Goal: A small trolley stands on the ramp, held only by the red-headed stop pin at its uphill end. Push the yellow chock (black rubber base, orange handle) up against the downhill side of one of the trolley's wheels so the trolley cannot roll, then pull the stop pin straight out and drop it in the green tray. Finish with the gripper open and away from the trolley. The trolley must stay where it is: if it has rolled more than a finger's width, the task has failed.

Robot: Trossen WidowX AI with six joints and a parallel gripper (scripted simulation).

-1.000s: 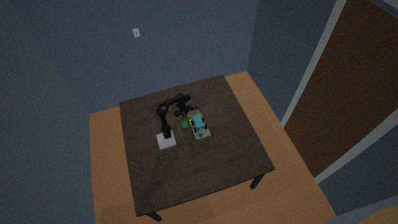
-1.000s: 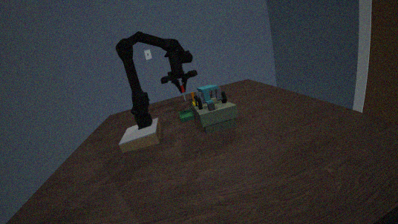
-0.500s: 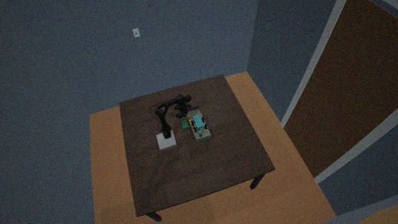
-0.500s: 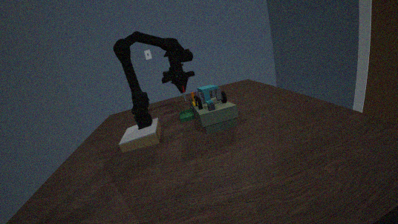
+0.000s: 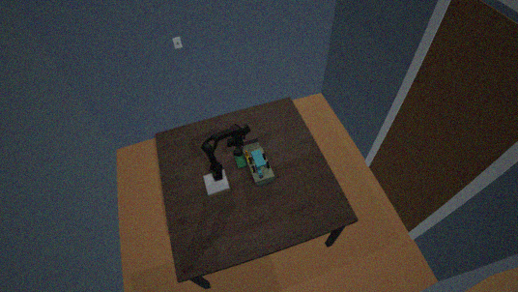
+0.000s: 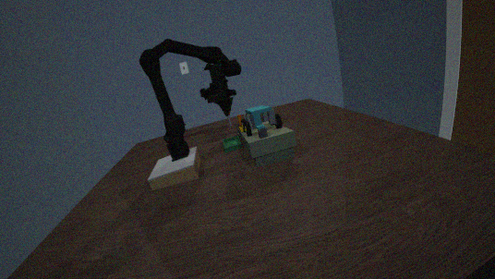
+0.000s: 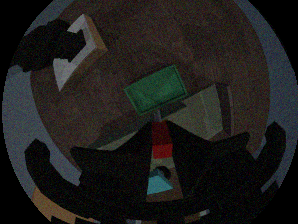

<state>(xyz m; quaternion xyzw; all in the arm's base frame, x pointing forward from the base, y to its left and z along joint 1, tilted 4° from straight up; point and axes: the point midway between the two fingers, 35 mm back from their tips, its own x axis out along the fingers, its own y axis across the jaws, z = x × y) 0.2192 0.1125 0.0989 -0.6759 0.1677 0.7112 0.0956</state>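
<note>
Now: gripper tip 10 mm past the green tray and 140 mm above it. From my gripper tip the other things lie so: trolley: 110 mm ahead, 110 mm to the right, 20 mm below; then yellow chock: 50 mm ahead, 20 mm to the right, 50 mm below; then red-headed stop pin: right at my gripper tip.
</note>
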